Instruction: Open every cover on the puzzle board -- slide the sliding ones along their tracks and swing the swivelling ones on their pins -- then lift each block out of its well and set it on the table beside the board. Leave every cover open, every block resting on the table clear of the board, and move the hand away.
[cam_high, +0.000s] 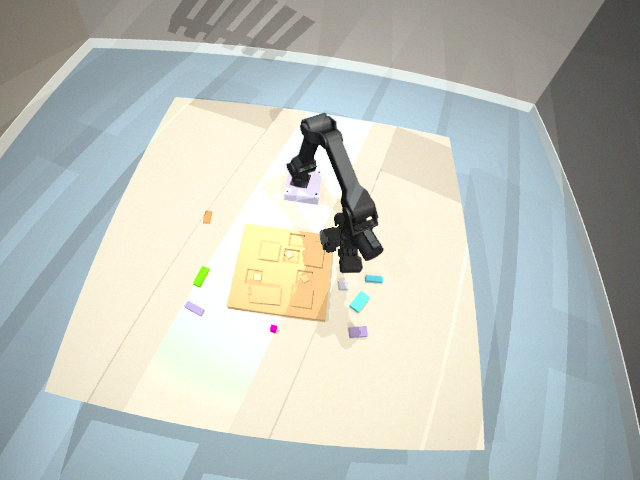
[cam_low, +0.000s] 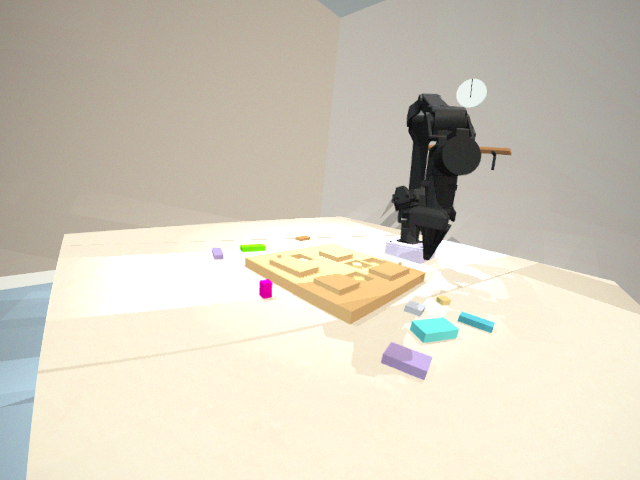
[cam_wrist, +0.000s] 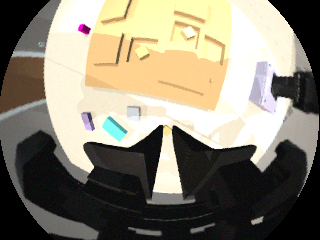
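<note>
The tan puzzle board lies 7 cm ahead of my gripper tip, 15 cm to the right of it and 6 cm below it. Also, from my gripper tip: lilac block 20 cm ahead, 10 cm to the left, 7 cm below; then cyan block 11 cm ahead, 9 cm to the left, 7 cm below; then grey cube 6 cm ahead, 3 cm to the left, 7 cm below.
</note>
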